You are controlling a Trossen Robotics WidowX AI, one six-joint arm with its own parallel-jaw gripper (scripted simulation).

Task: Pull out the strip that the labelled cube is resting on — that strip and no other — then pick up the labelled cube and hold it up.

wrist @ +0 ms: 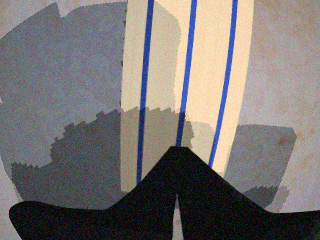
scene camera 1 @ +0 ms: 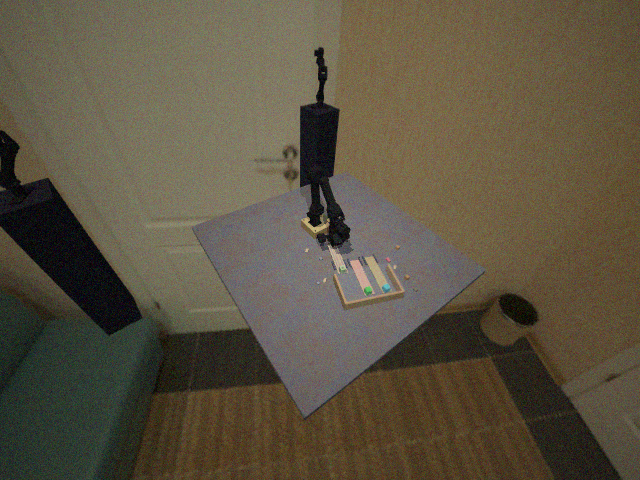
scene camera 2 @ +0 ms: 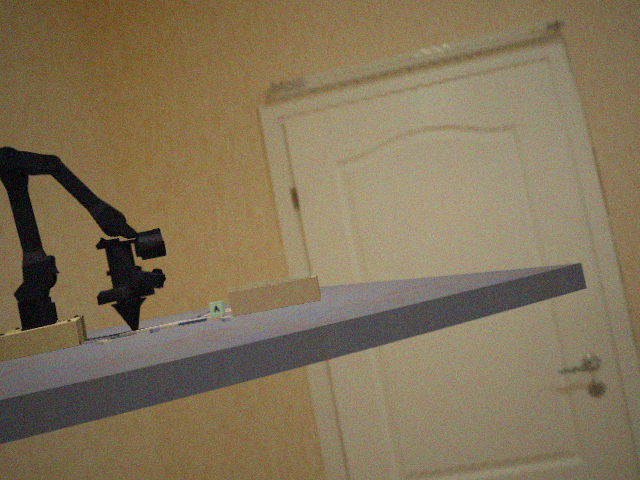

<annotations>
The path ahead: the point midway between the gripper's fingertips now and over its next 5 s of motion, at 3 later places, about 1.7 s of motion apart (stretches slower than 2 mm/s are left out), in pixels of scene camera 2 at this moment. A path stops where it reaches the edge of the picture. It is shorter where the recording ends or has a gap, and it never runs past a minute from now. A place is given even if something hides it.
My gripper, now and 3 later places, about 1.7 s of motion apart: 135,330; 187,296; 217,309; 176,288
</annotations>
